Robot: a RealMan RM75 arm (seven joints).
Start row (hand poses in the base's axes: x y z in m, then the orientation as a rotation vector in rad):
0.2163 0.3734 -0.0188 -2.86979 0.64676 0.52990
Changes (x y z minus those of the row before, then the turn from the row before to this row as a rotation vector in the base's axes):
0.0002 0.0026 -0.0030 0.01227 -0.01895 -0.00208
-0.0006 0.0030 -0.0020 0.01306 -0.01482 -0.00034
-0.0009 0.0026 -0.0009 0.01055 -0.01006 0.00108
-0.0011 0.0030 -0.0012 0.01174 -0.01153 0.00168
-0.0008 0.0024 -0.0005 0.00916 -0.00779 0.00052
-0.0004 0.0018 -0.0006 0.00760 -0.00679 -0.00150
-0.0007 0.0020 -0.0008 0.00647 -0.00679 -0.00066
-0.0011 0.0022 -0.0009 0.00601 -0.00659 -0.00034
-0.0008 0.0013 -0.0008 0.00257 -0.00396 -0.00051
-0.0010 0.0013 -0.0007 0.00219 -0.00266 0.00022
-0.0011 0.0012 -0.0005 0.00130 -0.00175 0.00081
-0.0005 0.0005 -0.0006 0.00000 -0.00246 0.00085
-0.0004 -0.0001 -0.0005 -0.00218 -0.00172 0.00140
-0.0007 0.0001 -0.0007 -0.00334 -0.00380 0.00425
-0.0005 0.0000 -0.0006 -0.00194 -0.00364 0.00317
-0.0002 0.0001 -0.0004 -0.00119 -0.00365 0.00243
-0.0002 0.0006 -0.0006 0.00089 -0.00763 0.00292
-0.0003 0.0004 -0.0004 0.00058 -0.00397 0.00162
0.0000 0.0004 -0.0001 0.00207 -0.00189 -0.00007
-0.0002 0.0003 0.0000 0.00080 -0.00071 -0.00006
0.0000 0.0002 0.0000 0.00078 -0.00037 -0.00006
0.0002 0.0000 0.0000 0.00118 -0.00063 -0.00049
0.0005 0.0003 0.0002 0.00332 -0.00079 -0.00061
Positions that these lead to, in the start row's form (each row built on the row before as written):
0.2165 0.3760 -0.0218 -2.85881 0.64121 0.50398
0.2159 0.3790 -0.0238 -2.84743 0.63357 0.48467
0.2150 0.3816 -0.0247 -2.83865 0.62587 0.47215
0.2139 0.3846 -0.0259 -2.82903 0.61661 0.45790
0.2131 0.3870 -0.0264 -2.82106 0.61073 0.44843
0.2127 0.3888 -0.0270 -2.81361 0.60847 0.43979
0.2120 0.3908 -0.0278 -2.80756 0.60549 0.43113
0.2109 0.3930 -0.0287 -2.80204 0.60229 0.42277
0.2101 0.3943 -0.0295 -2.79957 0.60118 0.41750
0.2091 0.3956 -0.0302 -2.79770 0.59949 0.41416
0.2080 0.3968 -0.0307 -2.79688 0.59751 0.41207
0.2075 0.3973 -0.0313 -2.79733 0.59581 0.40874
0.2071 0.3972 -0.0318 -2.80004 0.59431 0.40617
0.2064 0.3973 -0.0325 -2.80509 0.58885 0.40098
0.2059 0.3973 -0.0331 -2.80835 0.58440 0.39605
0.2057 0.3974 -0.0335 -2.81059 0.58069 0.39109
0.2055 0.3980 -0.0341 -2.81116 0.57472 0.38093
0.2052 0.3984 -0.0345 -2.81136 0.57143 0.37569
0.2052 0.3988 -0.0346 -2.80941 0.57041 0.37336
0.2050 0.3991 -0.0346 -2.80864 0.57007 0.37248
0.2050 0.3993 -0.0346 -2.80788 0.56981 0.37208
0.2052 0.3993 -0.0346 -2.80658 0.56995 0.37130
0.2057 0.3996 -0.0344 -2.80320 0.56949 0.37066

